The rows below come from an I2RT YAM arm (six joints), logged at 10 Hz.
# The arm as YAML. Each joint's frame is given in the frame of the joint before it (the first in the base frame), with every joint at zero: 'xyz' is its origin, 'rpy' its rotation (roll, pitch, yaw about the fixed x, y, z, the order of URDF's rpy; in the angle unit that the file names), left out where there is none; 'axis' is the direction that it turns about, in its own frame. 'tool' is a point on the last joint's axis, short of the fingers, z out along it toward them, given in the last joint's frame.
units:
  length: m
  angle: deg
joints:
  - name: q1
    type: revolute
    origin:
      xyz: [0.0, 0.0, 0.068]
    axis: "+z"
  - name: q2
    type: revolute
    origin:
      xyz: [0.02, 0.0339, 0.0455]
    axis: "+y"
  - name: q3
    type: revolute
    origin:
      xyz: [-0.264, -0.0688, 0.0]
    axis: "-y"
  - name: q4
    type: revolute
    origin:
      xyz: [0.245, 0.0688, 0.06]
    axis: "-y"
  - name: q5
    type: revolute
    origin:
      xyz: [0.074, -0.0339, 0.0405]
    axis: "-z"
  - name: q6
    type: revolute
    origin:
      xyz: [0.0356, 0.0, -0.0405]
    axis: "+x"
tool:
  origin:
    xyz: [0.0, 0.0, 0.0]
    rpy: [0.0, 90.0, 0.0]
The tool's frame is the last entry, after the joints.
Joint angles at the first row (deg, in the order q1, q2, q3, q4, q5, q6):
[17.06 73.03 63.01 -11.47 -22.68 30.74]
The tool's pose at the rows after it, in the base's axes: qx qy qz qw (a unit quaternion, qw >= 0); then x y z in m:
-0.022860, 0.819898, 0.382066, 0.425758, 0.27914, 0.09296, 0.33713
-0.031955, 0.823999, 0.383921, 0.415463, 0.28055, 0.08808, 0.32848
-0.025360, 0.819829, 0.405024, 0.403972, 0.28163, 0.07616, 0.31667
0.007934, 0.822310, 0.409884, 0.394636, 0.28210, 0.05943, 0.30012
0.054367, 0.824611, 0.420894, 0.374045, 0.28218, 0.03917, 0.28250
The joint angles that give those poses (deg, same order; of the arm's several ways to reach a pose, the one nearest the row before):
[15.35 73.29 62.16 -11.54 -26.28 29.83]
[14.11 73.58 60.93 -11.56 -28.58 28.38]
[11.32 73.35 58.01 -9.00 -33.05 29.44]
[7.85 73.06 54.39 -6.79 -34.90 31.40]
[3.52 73.24 51.15 -5.45 -37.70 34.45]

